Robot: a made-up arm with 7 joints.
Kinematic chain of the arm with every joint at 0, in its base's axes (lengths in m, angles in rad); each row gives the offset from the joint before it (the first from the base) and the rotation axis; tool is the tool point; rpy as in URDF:
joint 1: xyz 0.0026 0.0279 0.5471 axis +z
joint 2: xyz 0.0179 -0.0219 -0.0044 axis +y
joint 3: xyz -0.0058 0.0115 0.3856 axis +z
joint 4: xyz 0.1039 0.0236 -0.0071 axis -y
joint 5: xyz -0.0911 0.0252 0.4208 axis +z
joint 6: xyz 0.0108 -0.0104 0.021 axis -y
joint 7: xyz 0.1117 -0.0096 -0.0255 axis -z
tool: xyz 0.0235 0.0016 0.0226 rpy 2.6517 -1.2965 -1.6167
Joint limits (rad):
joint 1: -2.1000..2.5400
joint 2: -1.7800..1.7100
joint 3: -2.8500..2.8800
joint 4: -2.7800..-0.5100
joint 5: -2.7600..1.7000
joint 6: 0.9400..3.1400
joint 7: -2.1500..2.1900
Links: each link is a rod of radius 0.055 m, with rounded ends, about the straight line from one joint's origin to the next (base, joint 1, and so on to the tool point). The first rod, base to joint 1, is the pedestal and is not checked.
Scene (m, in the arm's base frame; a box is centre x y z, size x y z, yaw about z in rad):
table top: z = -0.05
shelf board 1: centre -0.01 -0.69 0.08 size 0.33 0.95 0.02 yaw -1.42
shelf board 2: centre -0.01 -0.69 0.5 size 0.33 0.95 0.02 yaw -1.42
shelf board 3: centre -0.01 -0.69 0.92 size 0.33 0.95 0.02 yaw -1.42
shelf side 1: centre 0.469 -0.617 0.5 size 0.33 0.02 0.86 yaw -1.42
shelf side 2: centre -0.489 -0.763 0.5 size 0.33 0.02 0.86 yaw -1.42
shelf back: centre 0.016 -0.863 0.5 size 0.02 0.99 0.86 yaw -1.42
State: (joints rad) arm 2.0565 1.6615 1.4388 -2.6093 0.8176 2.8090 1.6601
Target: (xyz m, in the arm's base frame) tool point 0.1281 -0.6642 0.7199
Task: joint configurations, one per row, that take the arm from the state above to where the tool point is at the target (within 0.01 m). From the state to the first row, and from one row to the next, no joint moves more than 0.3 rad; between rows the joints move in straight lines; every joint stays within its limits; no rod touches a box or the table.
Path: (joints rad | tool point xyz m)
1: 1.7663 1.4305 1.2129 -2.6069 0.8432 2.8458 1.6550 | -0.3993 0.0254 0.3487
2: 1.4760 1.1995 0.9870 -2.6045 0.8687 2.8826 1.6499 | -0.3166 0.2116 0.2885
3: 1.1858 0.9685 0.7611 -2.6021 0.8943 2.9193 1.6448 | -0.1430 0.3557 0.2710
4: 0.8955 0.7375 0.5352 -2.5997 0.9199 2.9561 1.6397 | 0.0866 0.4009 0.3005
5: 0.6053 0.5066 0.3092 -2.5973 0.9454 2.9929 1.6345 | 0.3050 0.3211 0.3711
6: 0.3150 0.2756 0.0833 -2.5949 0.9710 3.0297 1.6294 | 0.4390 0.1362 0.4687
7: 0.0248 0.0446 -0.1426 -2.5925 0.9966 3.0664 1.6243 | 0.4403 -0.0921 0.5732
8: -0.2655 -0.1864 -0.3685 -2.5901 1.0221 3.1032 1.6192 | 0.3068 -0.2844 0.6630
9: -0.5557 -0.4174 -0.5944 -2.5877 1.0477 3.1400 1.6141 | 0.0842 -0.3755 0.7199
10: -0.5496 -0.1882 -0.6854 -2.4044 0.9786 3.0514 1.5981 | 0.0899 -0.4570 0.7205
11: -0.5435 0.0411 -0.7764 -2.2210 0.9096 2.9628 1.5822 | 0.0944 -0.5335 0.7196
12: -0.5373 0.2703 -0.8674 -2.0376 0.8405 2.8742 1.5662 | 0.1047 -0.6030 0.7199
13: -0.5312 0.4995 -0.9584 -1.8542 0.7714 2.7856 1.5503 | 0.1281 -0.6642 0.7199

